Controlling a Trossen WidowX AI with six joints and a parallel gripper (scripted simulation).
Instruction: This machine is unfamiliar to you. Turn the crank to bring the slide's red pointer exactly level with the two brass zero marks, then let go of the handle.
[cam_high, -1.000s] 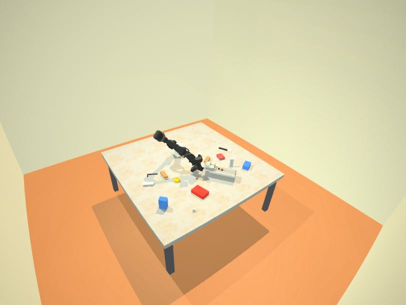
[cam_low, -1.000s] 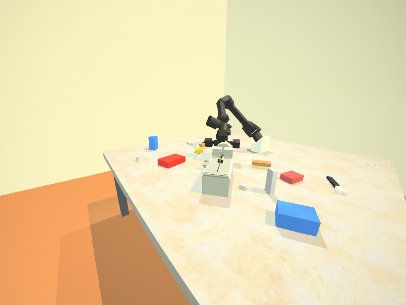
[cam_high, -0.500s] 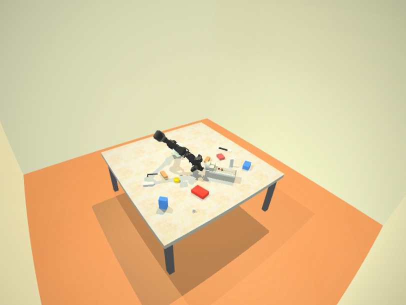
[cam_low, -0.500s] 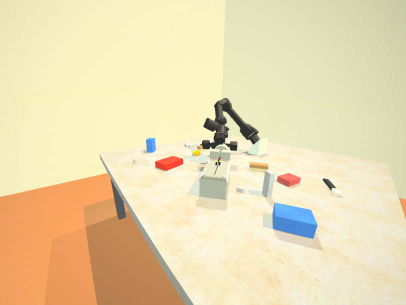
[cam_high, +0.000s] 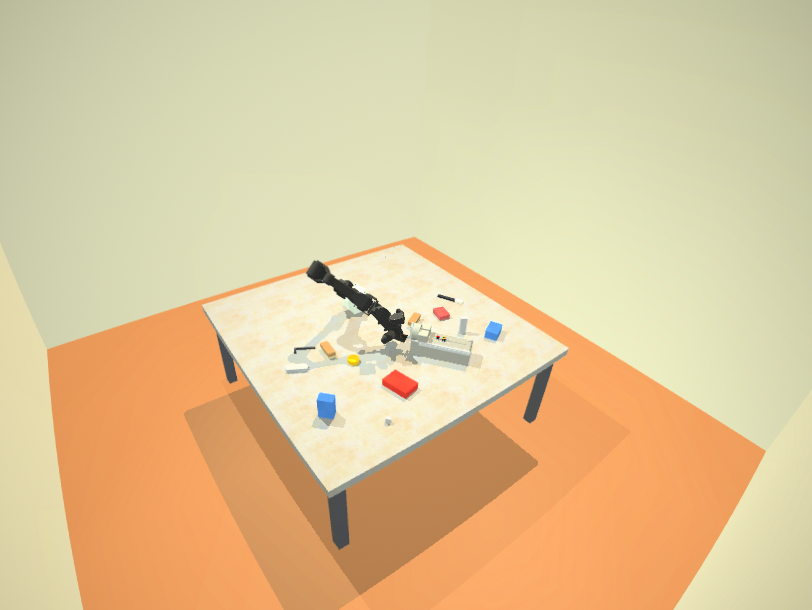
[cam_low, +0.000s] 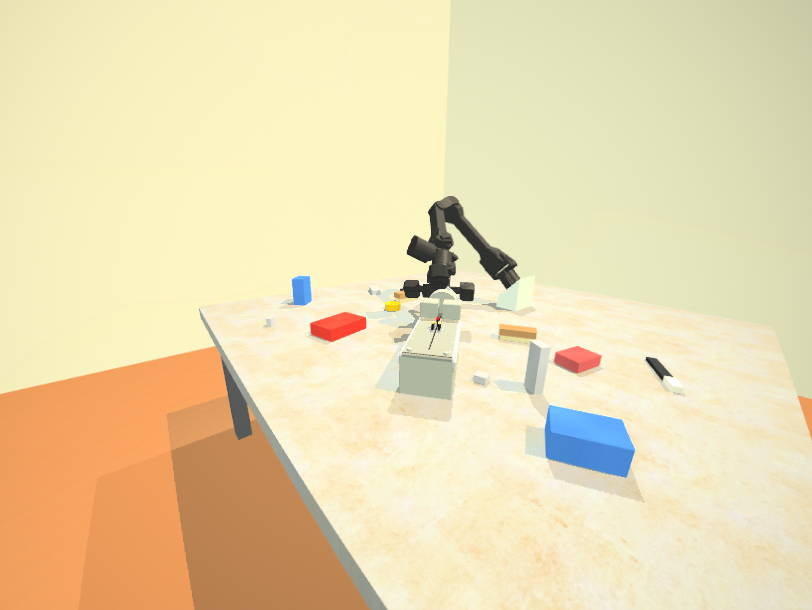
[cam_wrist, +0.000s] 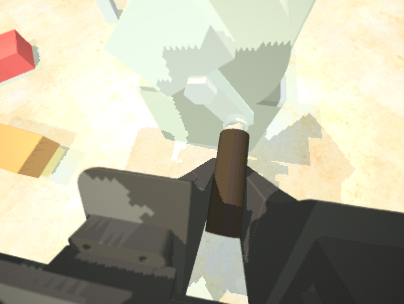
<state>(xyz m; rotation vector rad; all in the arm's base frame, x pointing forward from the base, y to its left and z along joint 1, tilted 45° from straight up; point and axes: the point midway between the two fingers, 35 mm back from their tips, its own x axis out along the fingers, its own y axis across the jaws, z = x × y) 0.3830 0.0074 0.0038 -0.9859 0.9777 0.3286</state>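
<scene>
Now: the crank 1 cm to the left of my gripper tip and 4 cm above it. From my gripper tip the other things lie so: brown crank handle (1 cm behind, 1 cm to the right, 3 cm above); then red pointer (10 cm ahead, 10 cm to the left, 4 cm above); then yellow disc (4 cm behind, 24 cm to the right, 3 cm below).
</scene>
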